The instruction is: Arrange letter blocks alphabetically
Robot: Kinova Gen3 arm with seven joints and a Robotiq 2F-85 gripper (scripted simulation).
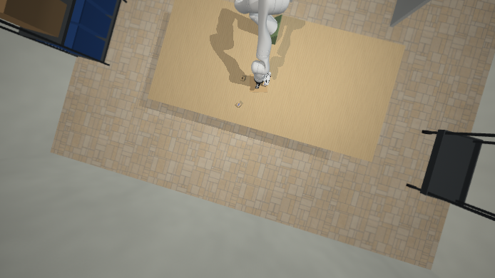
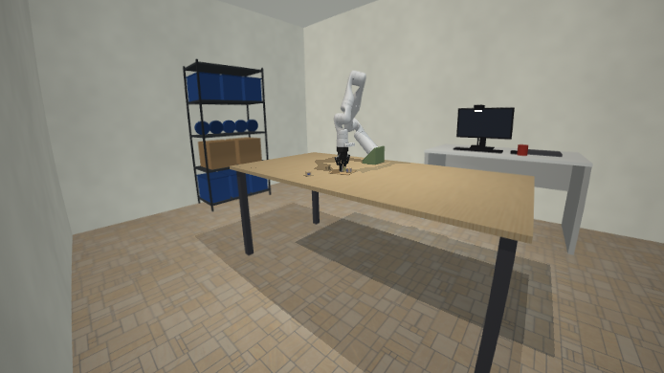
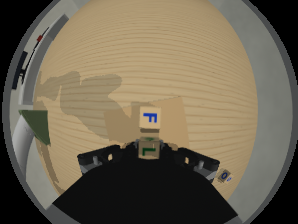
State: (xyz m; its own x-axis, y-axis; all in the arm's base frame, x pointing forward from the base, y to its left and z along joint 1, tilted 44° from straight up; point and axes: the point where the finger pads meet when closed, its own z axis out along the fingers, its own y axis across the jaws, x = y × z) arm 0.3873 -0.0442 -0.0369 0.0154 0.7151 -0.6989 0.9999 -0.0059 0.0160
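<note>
My hand is right at the green-marked block. From my hand the other things lie so: tan mat: 2 cm below.
</note>
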